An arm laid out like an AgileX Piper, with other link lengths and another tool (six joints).
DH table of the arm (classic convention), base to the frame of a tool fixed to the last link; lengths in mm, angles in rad. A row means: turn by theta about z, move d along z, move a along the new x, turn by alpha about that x. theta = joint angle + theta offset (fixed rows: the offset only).
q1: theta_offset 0; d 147.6; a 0; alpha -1.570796
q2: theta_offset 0.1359; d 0; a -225.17; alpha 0
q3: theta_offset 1.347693; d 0; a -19.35; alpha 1.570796
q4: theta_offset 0; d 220.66; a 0; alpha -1.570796
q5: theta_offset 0; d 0; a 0; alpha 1.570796
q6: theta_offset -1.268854; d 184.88; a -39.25; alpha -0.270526
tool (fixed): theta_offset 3.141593; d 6.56; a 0; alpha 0
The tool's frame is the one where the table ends.
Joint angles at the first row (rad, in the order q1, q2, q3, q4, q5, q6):
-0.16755 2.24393 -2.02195 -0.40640 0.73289 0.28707
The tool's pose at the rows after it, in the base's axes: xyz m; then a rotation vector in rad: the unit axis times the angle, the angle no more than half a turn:
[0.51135 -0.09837 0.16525 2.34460 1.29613 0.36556]
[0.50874 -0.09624 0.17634 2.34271 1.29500 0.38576]
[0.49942 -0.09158 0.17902 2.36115 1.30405 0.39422]
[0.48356 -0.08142 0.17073 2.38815 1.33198 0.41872]
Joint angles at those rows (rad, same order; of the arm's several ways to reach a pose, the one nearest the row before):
-0.16754 2.22168 -2.02199 -0.38333 0.74608 0.28082
-0.16756 2.19358 -2.01743 -0.36566 0.75616 0.26856
-0.16755 2.14224 -1.95044 -0.34393 0.74926 0.26444
-0.16756 2.06109 -1.79065 -0.30948 0.68203 0.26444

